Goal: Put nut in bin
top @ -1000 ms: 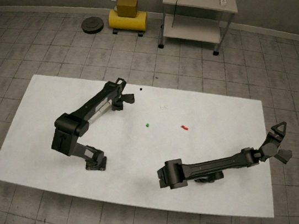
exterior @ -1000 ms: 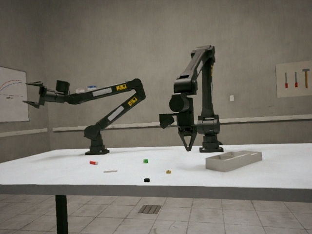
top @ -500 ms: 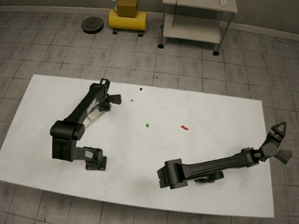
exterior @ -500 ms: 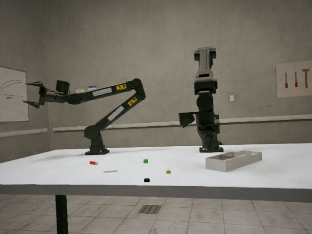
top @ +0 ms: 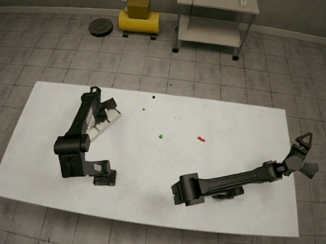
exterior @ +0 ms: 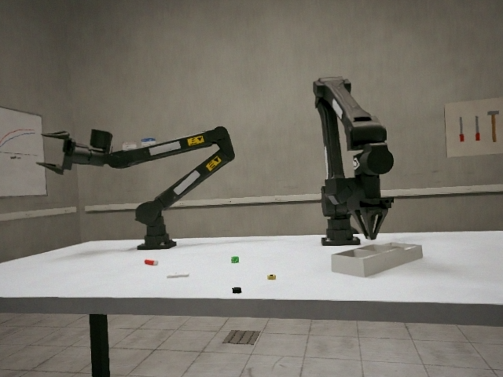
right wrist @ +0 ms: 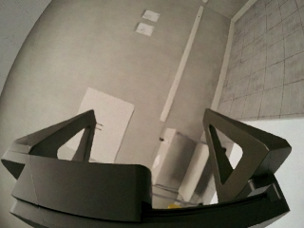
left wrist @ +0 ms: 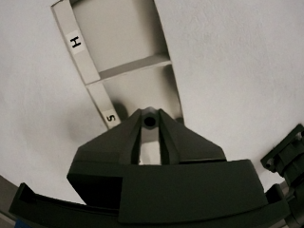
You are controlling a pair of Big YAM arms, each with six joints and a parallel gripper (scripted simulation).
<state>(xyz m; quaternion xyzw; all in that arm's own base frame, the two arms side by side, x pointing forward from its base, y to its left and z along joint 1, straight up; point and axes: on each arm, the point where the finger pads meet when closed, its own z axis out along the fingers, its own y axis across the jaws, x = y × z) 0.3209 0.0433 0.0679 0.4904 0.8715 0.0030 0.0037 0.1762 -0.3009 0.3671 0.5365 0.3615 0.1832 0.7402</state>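
Now: left hand 50 mm above the bin and 20 mm to the right of it. Round my left hand: grey nut (right at my left hand); yellow nut (220 mm to the right, 130 mm ahead, 60 mm below); green cube (350 mm to the right, 60 mm below, 40 mm behind).
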